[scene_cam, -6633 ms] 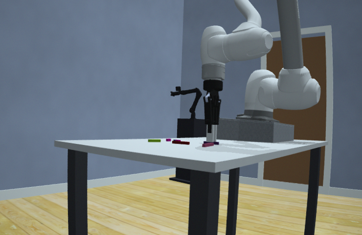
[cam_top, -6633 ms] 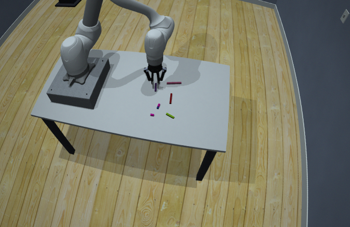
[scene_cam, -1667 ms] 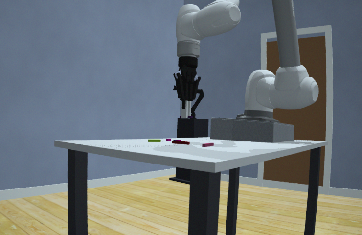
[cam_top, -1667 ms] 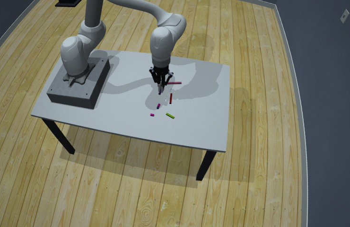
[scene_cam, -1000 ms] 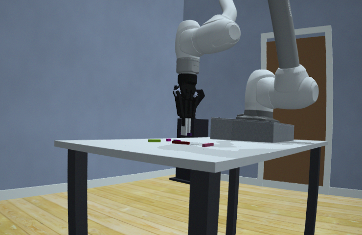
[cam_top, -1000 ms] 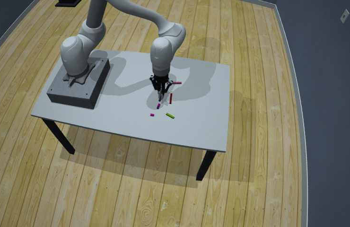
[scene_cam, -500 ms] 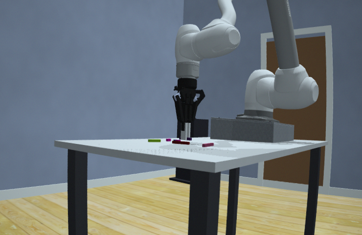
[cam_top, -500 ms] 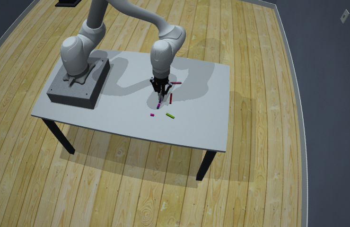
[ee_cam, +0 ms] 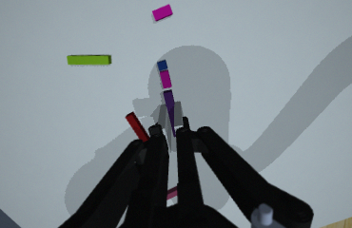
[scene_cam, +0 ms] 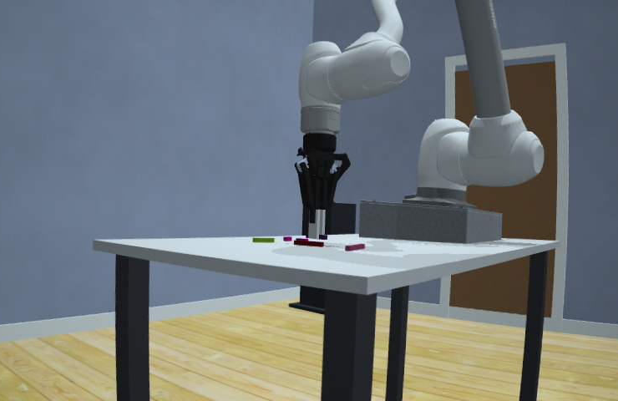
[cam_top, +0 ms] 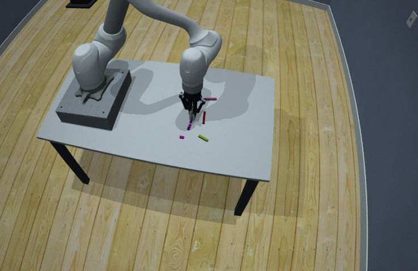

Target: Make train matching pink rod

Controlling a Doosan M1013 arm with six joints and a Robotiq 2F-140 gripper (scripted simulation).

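My gripper is now 50 mm short of the red rod, 40 mm above it and 20 mm to the right of it. The rest, counted from my hand: blue rod: 60 mm to the right, 40 mm below; then purple rod: 30 mm below; then lime rod: 90 mm to the right, 80 mm ahead, 40 mm below.
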